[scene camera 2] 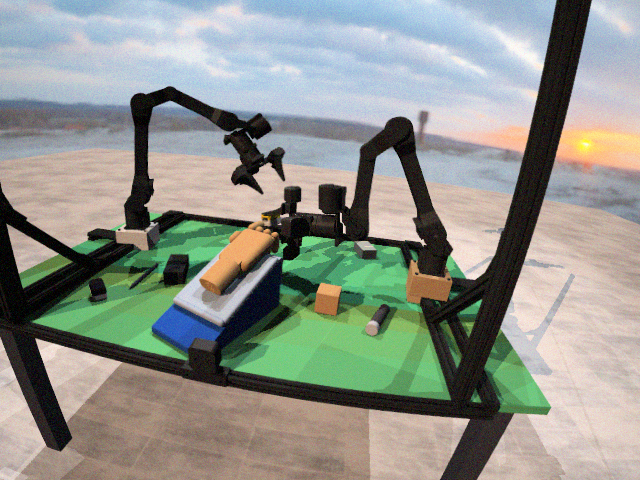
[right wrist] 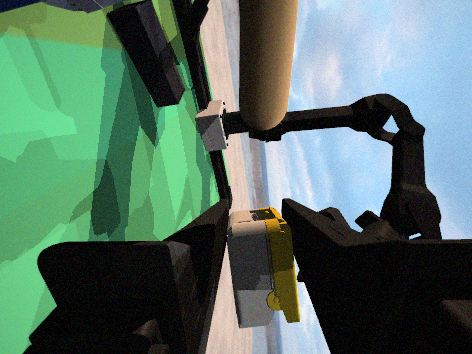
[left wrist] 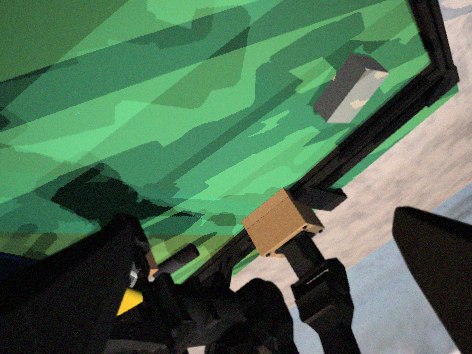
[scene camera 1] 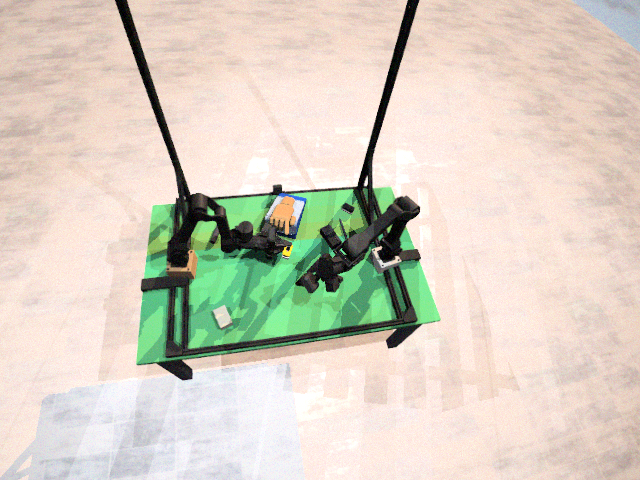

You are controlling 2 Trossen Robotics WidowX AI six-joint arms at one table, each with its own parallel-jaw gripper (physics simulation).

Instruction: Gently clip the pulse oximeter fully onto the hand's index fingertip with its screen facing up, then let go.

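Seen in the pictures: left gripper, fingertip midpoint: [scene camera 2: 274,187] [left wrist: 264,227]; right gripper, fingertip midpoint: [scene camera 2: 261,220] [right wrist: 255,205] [scene camera 1: 291,245]; left arm's base, origin of the base link: [scene camera 2: 137,226] [right wrist: 225,124] [scene camera 1: 386,255]; right arm's base, origin of the base link: [scene camera 2: 430,270] [left wrist: 294,242] [scene camera 1: 180,260].
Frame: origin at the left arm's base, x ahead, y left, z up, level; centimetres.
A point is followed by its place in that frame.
The pulse oximeter [scene camera 1: 287,251] {y -10.5, x 42.7, z 10.2 cm} [scene camera 2: 269,219] {y -14.4, x 41.8, z 9.2 cm} [left wrist: 130,301] {y -9.9, x 43.9, z 10.2 cm} [right wrist: 254,260] {y -13.3, x 43.1, z 8.3 cm}, grey and yellow, is between the fingers of my right gripper [right wrist: 255,205] {y -13.4, x 39.8, z 8.5 cm}, which is shut on it above the table. Its yellow half faces up; the screen is too small or turned away to make out. The tan hand [scene camera 1: 283,208] {y -32.7, x 36.7, z 8.2 cm} [scene camera 2: 247,250] {y -33.6, x 38.0, z 8.2 cm} rests on a sloped blue and white stand [scene camera 2: 180,330] {y -46.2, x 26.8, z -3.3 cm}. Its index finger [right wrist: 265,65] points toward the oximeter in the right wrist view, with a gap between fingertip and oximeter. My left gripper [scene camera 2: 272,186] {y 3.9, x 42.3, z 14.0 cm} is open and empty, high above the table.
A black block [scene camera 1: 329,235] {y -19.2, x 19.1, z -2.5 cm} [scene camera 2: 175,269] {y -23.0, x 19.1, z -2.5 cm} [right wrist: 150,55] {y -20.0, x 20.9, z -3.2 cm}, a pen [scene camera 2: 143,275] {y -22.5, x 10.4, z -5.0 cm} and a small dark object [scene camera 1: 347,208] {y -31.2, x 4.2, z -2.9 cm} [scene camera 2: 97,289] {y -34.3, x 4.6, z -2.9 cm} lie beside the stand. An orange cube [scene camera 2: 327,299] {y -34.8, x 55.8, z -2.0 cm} and a dark cylinder [scene camera 2: 377,319] {y -40.5, x 66.0, z -3.3 cm} lie on its other side. A grey-white box [scene camera 1: 222,316] {y 1.8, x 73.7, z -2.8 cm} [scene camera 2: 365,250] {y -2.5, x 72.6, z -3.0 cm} [left wrist: 351,90] {y 2.3, x 71.1, z -2.9 cm} lies farther off.
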